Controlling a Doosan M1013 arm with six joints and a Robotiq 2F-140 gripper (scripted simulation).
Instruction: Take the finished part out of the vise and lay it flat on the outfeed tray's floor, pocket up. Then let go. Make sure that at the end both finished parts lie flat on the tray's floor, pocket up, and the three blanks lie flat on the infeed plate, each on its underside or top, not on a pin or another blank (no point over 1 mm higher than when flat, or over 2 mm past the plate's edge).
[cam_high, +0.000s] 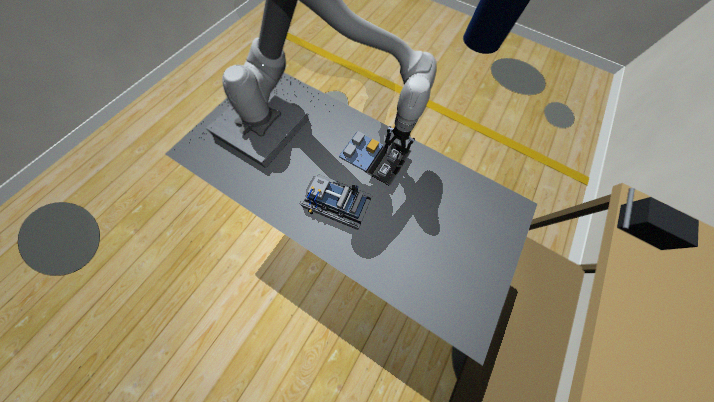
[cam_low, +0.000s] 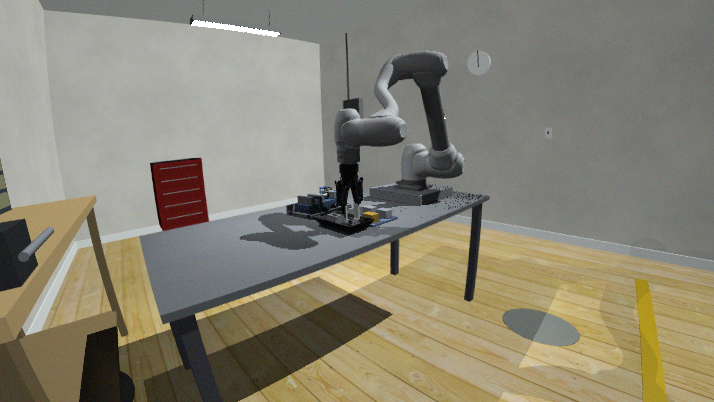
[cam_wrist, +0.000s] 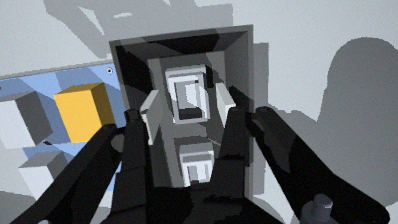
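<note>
The brass block is 12 cm behind my hand and 4 cm below it. Also, from my hand: blue fixture plate 17 cm behind, 7 cm below, 4 cm to the right; grey block 22 cm behind, 8 cm to the right, 4 cm below.
</note>
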